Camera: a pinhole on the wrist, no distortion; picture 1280 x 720 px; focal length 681.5 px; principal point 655.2 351.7 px. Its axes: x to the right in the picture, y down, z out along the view. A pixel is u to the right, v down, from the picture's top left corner.
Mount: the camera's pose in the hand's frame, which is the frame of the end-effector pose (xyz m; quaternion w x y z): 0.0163 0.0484 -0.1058 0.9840 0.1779 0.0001 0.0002
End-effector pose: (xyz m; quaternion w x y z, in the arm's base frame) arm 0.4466 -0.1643 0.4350 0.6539 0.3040 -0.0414 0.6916
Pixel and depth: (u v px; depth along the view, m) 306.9 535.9 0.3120
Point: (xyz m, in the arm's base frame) 0.5032 -0.3909 0.5486
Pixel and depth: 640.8 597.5 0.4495
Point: 0.5433 -0.3335 0.7548
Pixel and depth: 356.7 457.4 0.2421
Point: 0.4933 -0.3040 0.5009
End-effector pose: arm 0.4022 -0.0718 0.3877 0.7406 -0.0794 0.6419 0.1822
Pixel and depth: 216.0 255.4 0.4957
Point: 0.7479 -0.1811 0.7169
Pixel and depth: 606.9 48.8 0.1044
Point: 0.3926 -0.1079 0.3713
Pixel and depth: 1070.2 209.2 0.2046
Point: 0.5065 -0.0815 0.2538
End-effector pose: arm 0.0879 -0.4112 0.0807 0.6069 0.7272 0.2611 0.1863
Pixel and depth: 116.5 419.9 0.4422
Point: 0.0037 -0.8592 -0.0306
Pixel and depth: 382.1 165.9 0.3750
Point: 0.0774 -0.6343 -0.1290
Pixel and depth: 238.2 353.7 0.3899
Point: 0.0508 -0.7388 -0.0449
